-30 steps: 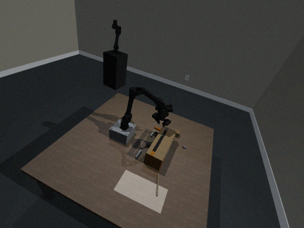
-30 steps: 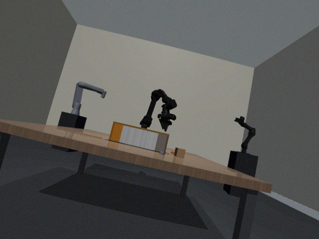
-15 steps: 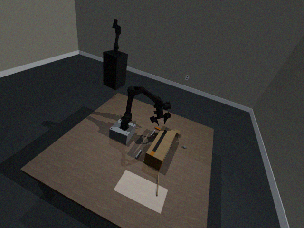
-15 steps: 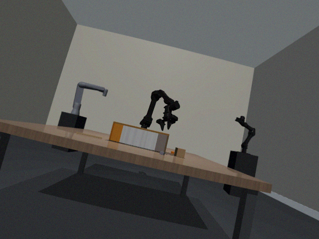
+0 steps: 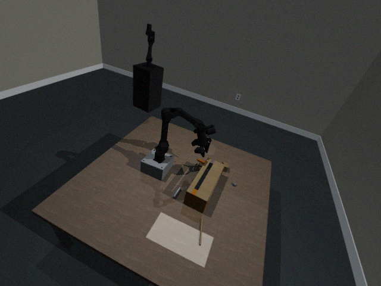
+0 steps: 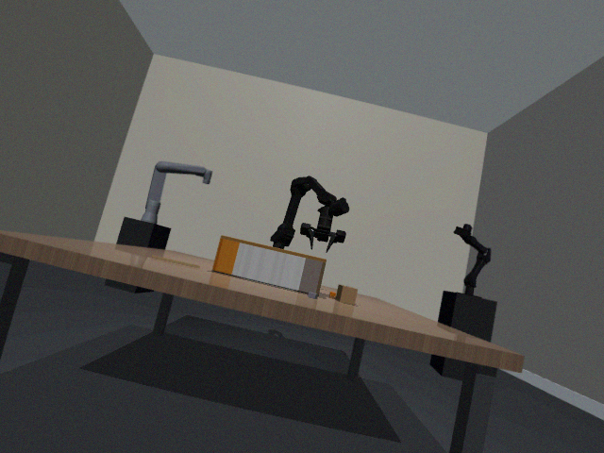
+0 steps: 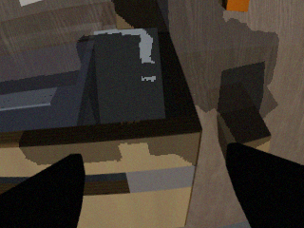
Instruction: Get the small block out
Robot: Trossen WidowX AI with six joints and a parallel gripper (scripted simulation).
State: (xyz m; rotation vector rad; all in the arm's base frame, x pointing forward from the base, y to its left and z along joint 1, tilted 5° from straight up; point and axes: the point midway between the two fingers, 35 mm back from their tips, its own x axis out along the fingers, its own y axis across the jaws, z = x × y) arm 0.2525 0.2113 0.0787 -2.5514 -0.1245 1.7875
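Now: gripper tip 10 mm past the tan block and 150 mm above it. Round my gripper tip: wooden stick 240 mm ahead, 460 mm to the right, 160 mm below; long tan box 70 mm ahead, 160 mm to the right, 100 mm below; small grey block 290 mm ahead, 30 mm to the left, 160 mm below.
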